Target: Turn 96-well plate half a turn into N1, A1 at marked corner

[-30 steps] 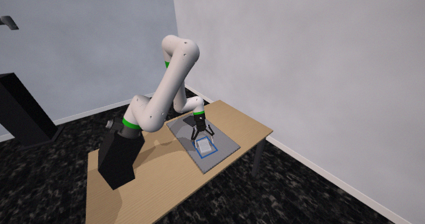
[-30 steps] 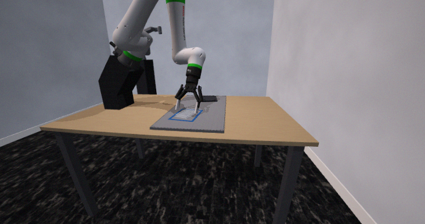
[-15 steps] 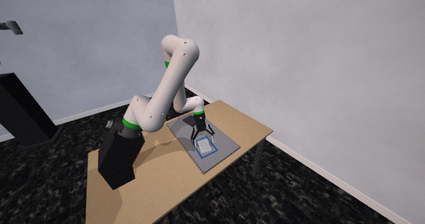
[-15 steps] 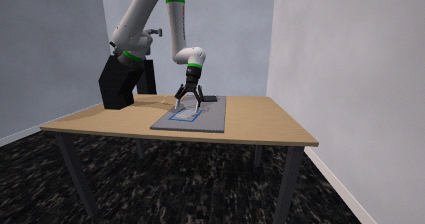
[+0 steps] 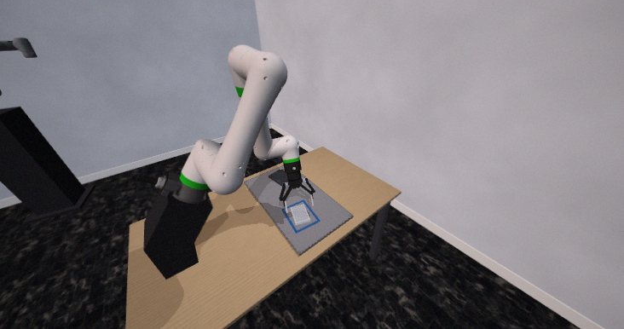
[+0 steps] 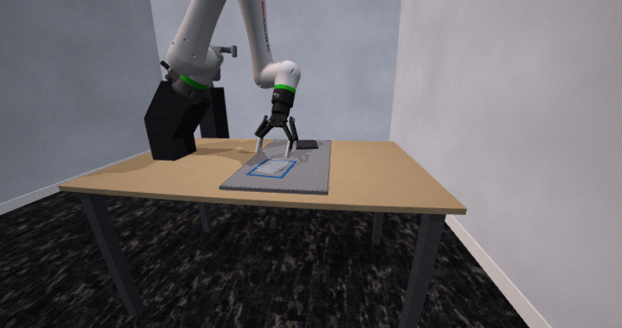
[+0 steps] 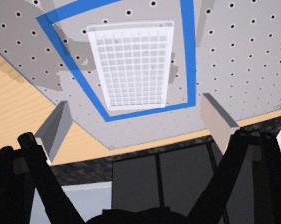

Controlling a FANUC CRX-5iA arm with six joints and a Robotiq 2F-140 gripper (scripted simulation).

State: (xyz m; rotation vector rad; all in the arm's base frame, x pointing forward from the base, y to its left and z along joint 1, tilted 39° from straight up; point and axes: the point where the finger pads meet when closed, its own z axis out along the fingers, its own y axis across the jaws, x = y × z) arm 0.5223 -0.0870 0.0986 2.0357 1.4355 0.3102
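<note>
Now: hand 6 cm above the white 96-well plate. The rest, counted from my hand: dark plate nest N1: 3 cm ahead, 38 cm to the left, 6 cm below; A1 label: 6 cm ahead, 47 cm to the left, 5 cm below.
</note>
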